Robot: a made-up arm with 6 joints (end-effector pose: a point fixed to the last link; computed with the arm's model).
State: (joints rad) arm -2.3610 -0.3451 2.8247 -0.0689 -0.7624 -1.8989
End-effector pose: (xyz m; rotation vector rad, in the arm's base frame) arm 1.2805 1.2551 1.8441 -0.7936 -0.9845 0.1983
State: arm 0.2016 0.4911 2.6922 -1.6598 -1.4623 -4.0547
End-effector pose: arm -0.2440 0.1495 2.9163 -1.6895 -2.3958 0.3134
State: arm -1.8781 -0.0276 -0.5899 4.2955 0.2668 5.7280
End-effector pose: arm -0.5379 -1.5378 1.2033 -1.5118 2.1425 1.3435
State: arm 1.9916 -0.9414 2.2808 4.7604 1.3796 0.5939
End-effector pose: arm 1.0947 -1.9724 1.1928 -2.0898 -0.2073 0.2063
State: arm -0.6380 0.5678 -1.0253 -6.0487 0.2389 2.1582
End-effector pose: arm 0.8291 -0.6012 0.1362 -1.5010 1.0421 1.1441
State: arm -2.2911 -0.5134 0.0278 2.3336 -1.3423 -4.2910
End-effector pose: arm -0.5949 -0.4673 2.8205 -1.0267 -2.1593 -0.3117
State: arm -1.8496 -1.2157 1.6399 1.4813 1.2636 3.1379
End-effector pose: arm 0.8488 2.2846 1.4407 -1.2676 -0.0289 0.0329
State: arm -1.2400 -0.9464 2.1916 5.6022 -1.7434 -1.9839
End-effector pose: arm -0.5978 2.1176 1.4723 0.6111 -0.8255 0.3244
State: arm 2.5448 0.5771 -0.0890 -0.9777 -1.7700 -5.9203
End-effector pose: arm -1.7522 0.9966 0.9323 1.7210 -1.4855 -1.2722
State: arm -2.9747 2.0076 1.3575 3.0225 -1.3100 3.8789
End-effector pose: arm -2.6821 -0.4288 -0.4126 0.9191 -0.8476 2.6896
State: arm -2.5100 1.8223 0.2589 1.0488 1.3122 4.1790
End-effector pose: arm -1.2335 -1.1073 -1.0550 1.8159 -1.4031 -1.0976
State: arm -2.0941 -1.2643 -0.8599 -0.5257 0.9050 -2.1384
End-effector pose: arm -0.2545 -0.2853 1.9903 0.2492 -2.0761 0.2779
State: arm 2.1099 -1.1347 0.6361 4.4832 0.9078 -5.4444
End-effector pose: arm 0.8078 -1.0553 2.7786 2.5372 0.5036 1.1175
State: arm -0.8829 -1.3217 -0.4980 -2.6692 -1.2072 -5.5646
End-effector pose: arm -0.0454 0.1875 2.3717 0.5683 -0.8826 1.2155
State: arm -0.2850 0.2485 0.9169 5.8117 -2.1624 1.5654
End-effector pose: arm 1.5191 -0.3675 2.7621 -0.9889 0.8533 1.2617
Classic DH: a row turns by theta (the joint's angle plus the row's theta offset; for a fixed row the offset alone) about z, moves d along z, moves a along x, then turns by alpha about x. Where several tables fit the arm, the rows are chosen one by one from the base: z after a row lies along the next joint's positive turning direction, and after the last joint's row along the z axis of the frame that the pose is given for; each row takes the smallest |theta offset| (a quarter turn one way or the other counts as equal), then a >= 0, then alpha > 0; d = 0 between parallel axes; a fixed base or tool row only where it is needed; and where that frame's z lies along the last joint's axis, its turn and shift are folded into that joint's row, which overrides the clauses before.
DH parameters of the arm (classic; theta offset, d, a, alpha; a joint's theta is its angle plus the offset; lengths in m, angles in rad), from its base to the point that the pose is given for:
joint 1: 0 0.7457 0.2104 -1.5708
joint 2: -1.5708 0 1.2254 3.1416
joint 3: 0 0 0.1459 -1.5708
joint 4: 0 -1.4471 0 1.5708
joint 5: 0 0 0 -1.5708
joint 6: 1.5708 -0.1973 0 1.5708
tool (fixed): -1.5708 0 0 0

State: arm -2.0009 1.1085 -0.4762 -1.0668 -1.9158 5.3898
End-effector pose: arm -0.4127 -1.2896 -0.0888 -2.1944 -0.2669 -0.3538
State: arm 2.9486 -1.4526 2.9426 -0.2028 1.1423 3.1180
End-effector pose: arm 1.1628 -0.1904 -0.6629 0.5009 2.3532 -0.1323
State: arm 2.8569 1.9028 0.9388 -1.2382 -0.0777 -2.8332
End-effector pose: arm -2.3286 0.6664 -0.9237 0.7476 1.9049 -1.1963
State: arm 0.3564 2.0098 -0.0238 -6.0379 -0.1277 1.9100
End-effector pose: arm 0.6534 0.2367 -1.2994 -1.4754 1.0303 2.3978
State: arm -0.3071 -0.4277 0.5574 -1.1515 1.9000 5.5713
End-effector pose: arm 0.2171 -0.2477 3.1361 -1.0823 2.8142 -0.2253
